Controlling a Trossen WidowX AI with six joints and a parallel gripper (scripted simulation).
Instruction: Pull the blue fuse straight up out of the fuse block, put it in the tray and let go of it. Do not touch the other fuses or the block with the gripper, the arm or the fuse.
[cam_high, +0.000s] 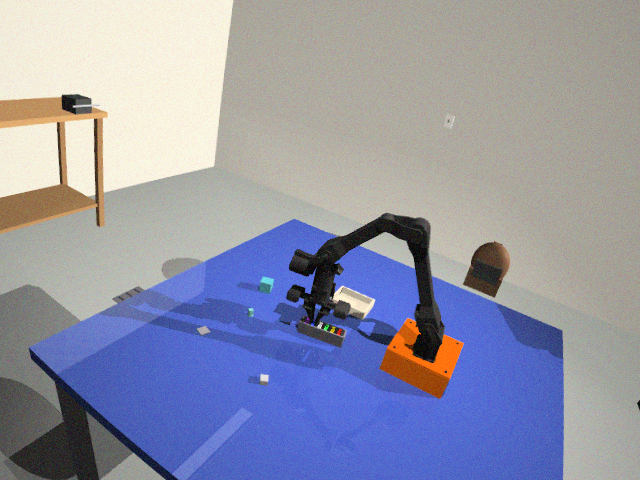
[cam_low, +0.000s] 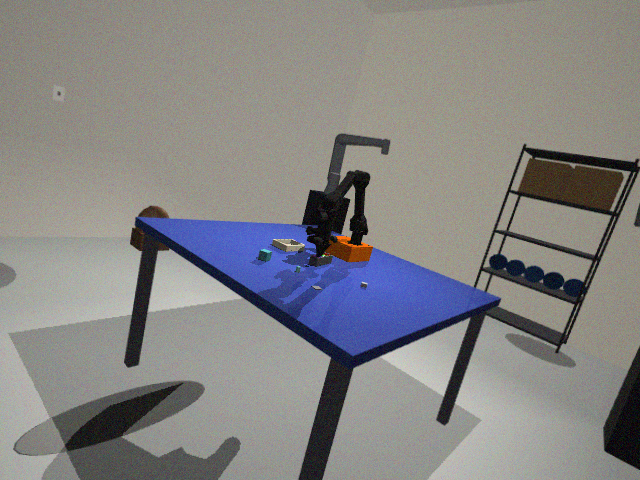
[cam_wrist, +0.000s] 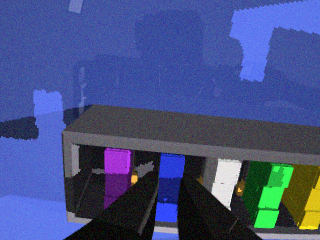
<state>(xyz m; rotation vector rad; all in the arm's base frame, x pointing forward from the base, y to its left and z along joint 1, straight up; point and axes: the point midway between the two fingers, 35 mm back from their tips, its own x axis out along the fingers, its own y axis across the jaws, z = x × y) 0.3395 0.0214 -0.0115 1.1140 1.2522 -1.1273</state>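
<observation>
Now: gripper tip 20 mm short of the magenta fuse and 10 mm above it. From my gripper tip the other things lie so: blue fuse: 10 mm below; white fuse: 20 mm behind, 10 mm below; green fuse: 40 mm behind, 10 mm below.
</observation>
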